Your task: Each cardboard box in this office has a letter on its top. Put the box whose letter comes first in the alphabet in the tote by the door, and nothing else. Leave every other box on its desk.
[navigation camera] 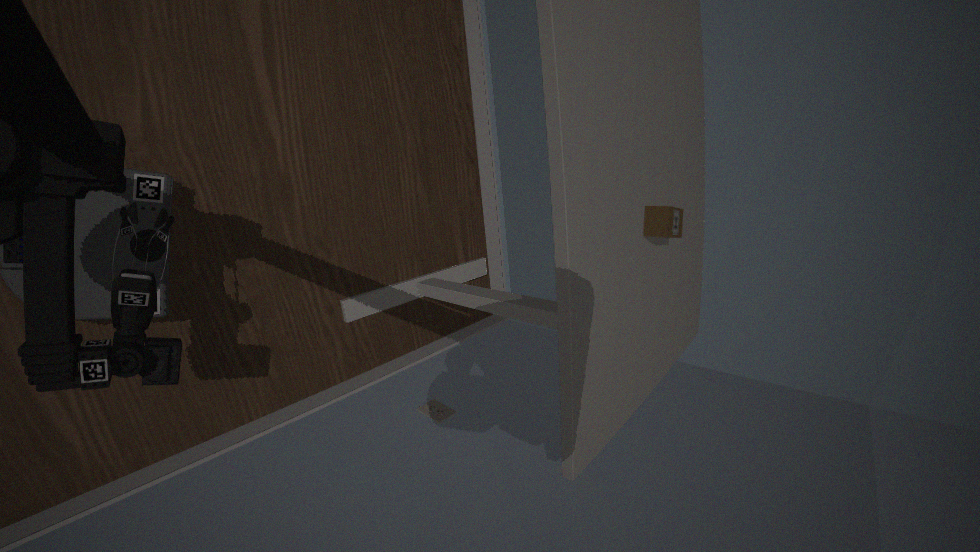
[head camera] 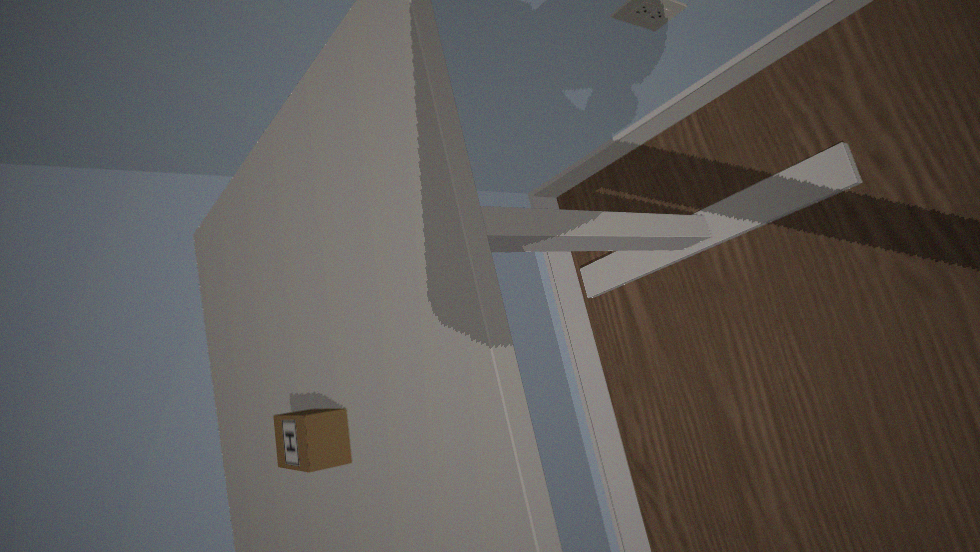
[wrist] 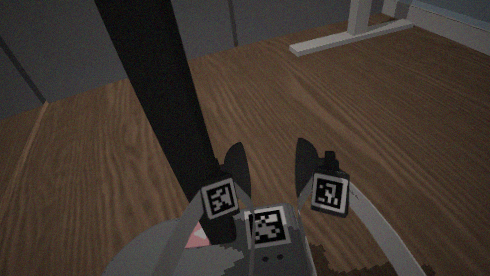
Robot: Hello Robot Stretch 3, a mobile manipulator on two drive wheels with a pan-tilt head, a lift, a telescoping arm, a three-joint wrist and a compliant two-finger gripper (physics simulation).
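Pixels of known places: gripper, fingertip midpoint: (navigation camera: 149,206) (wrist: 270,160); robot's base, origin of the base link: (navigation camera: 147,242).
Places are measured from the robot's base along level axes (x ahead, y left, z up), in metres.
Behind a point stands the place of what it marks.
Observation:
A cardboard box (head camera: 314,440) @(z 0.991, x 0.742, y 0.134 m) (navigation camera: 659,221) @(z 0.982, x 0.742, y 0.137 m) stands on a pale desk (head camera: 329,205) @(z 0.950, x 0.757, y -0.123 m) (navigation camera: 627,123) @(z 0.950, x 0.632, y 0.297 m). In the head camera view, which is turned on its side, the box is at the lower left. Its white label bears a dark letter that looks like an H seen sideways; I cannot fully rule out an I. My gripper (wrist: 270,160) @(z 0.360, x 0.004, y 0.083 m) (navigation camera: 145,222) @(z 0.360, x 0.004, y 0.083 m) is open and empty, low over the robot's own base and well apart from the desk and box. The tote does not show in these views.
The desk's white leg and foot (head camera: 726,216) @(z 0.026, x 0.830, y -0.142 m) (navigation camera: 414,288) @(z 0.025, x 0.861, y -0.126 m) (wrist: 350,37) @(z 0.025, x 0.543, y 1.037 m) stand on the wooden floor (head camera: 788,384) @(z 0.000, x 0.738, y 0.205 m) near the wall corner. A wall outlet (head camera: 648,12) @(z 0.402, x 0.706, y -0.447 m) (navigation camera: 436,411) @(z 0.409, x 0.700, y -0.447 m) is beside the desk. Grey panels (wrist: 280,20) @(z 0.080, x 0.250, y 1.223 m) stand behind the floor in the wrist view.

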